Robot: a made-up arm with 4 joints.
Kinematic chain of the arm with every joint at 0, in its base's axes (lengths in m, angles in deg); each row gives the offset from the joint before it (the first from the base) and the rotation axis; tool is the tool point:
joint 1: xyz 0 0 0.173 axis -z
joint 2: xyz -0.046 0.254 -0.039 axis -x
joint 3: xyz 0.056 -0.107 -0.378 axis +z
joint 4: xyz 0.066 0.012 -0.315 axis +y
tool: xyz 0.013 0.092 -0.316
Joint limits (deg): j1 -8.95..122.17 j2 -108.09..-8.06 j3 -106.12..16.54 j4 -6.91..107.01
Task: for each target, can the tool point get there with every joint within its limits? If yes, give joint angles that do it. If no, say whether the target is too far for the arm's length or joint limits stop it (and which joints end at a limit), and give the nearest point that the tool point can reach.
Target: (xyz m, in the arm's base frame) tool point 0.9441 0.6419 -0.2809
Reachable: yes | joints 58.00 -64.61 -7.86 27.61
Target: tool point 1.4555 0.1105 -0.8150
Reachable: no: too far | nearest point 1.0663 0.0810 -0.5076 | short by 0.497 m
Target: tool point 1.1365 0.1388 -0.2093
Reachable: yes | joints 78.28 -67.35 -81.23 37.77
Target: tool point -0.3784 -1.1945 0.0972
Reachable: no: joint limits stop it (at a limit: joint 1, joint 3, joint 4) | nearest point 0.5719 -0.5683 -0.1838 | short by 1.172 m
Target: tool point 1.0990 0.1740 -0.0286
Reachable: yes | joints 78.79 -71.69 -70.85 59.30
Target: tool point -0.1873 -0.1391 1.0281
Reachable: no: joint limits stop it (at a limit: joint 1, joint 2, joint 4) | nearest point 0.6369 -0.4716 0.4666 | short by 1.051 m
